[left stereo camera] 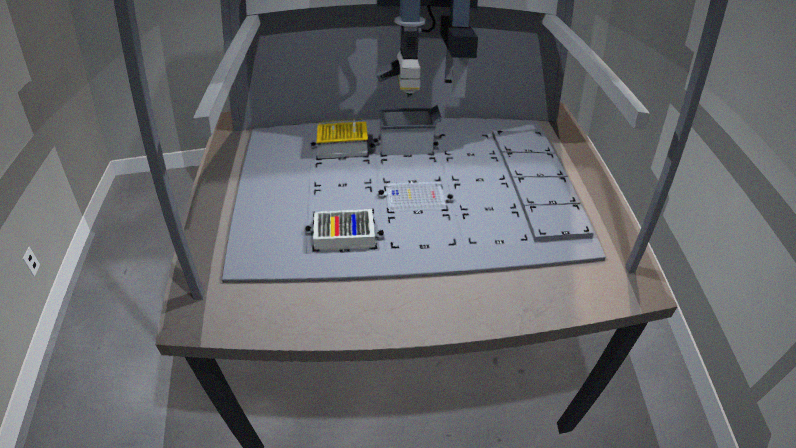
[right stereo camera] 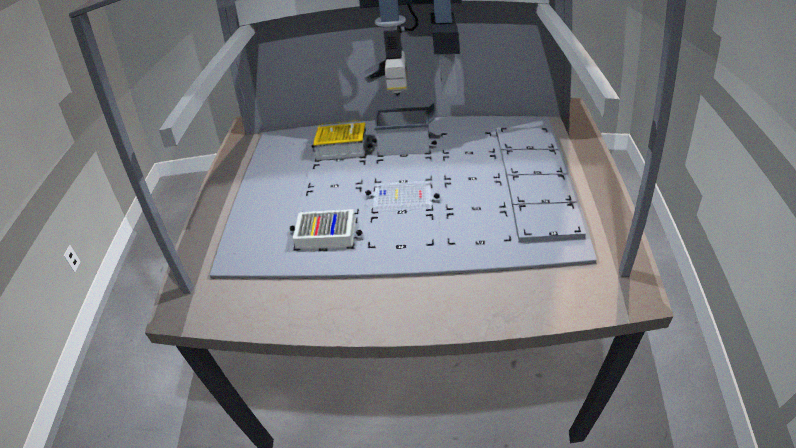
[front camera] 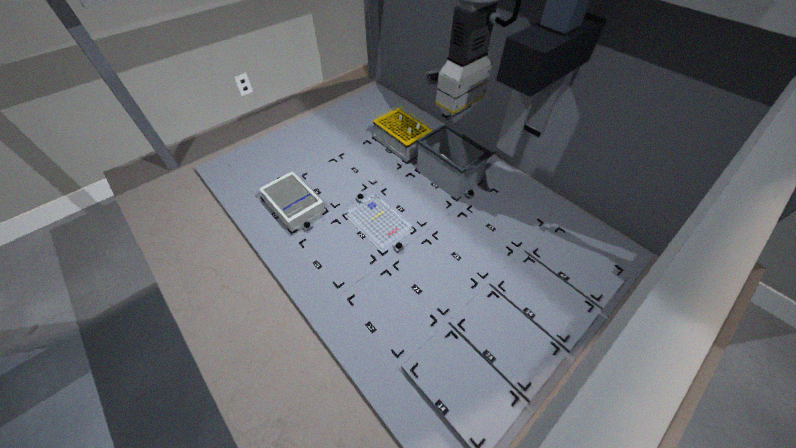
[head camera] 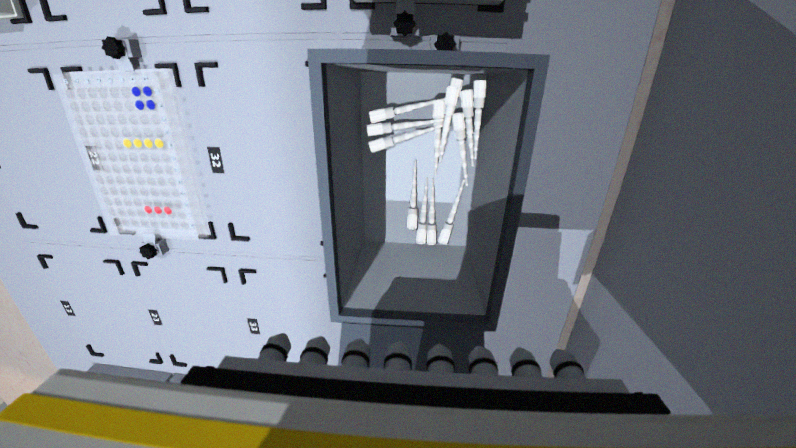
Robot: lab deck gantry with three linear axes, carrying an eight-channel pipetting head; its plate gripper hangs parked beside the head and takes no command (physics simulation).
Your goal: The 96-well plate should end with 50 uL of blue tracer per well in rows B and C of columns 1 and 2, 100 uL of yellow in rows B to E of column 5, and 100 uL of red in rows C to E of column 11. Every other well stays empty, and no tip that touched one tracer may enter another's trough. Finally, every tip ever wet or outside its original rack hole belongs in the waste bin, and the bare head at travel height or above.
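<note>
The pipetting head [front camera: 461, 86] [left stereo camera: 409, 73] [right stereo camera: 396, 72] hangs high near the waste bin [front camera: 450, 176] [head camera: 318, 166] [left stereo camera: 407, 140] [right stereo camera: 402, 140]. Its nozzles [head camera: 398, 356] are bare. Several white tips [head camera: 426, 217] lie in the bin. The 96-well plate [front camera: 384, 240] [head camera: 114, 178] [left stereo camera: 391, 204] [right stereo camera: 378, 203] shows a two-by-two blue block, a yellow line and three red wells. The trough reservoir [front camera: 306, 218] [left stereo camera: 344, 239] [right stereo camera: 324, 239] shows blue, yellow and red strips in the stereo views. The yellow tip rack [front camera: 394, 143] [left stereo camera: 341, 139] [right stereo camera: 339, 140] has a few raised white tips. The parked plate gripper [front camera: 522, 133] appears open and empty.
The bin stands beside the tip rack at the back. Black clamp knobs [front camera: 398, 246] [head camera: 148, 250] [left stereo camera: 450, 197] flank the plate. Raised strips [left stereo camera: 548, 192] [right stereo camera: 537, 189] lie along the right side of the deck. Upright frame posts [left stereo camera: 679, 133] stand at its sides.
</note>
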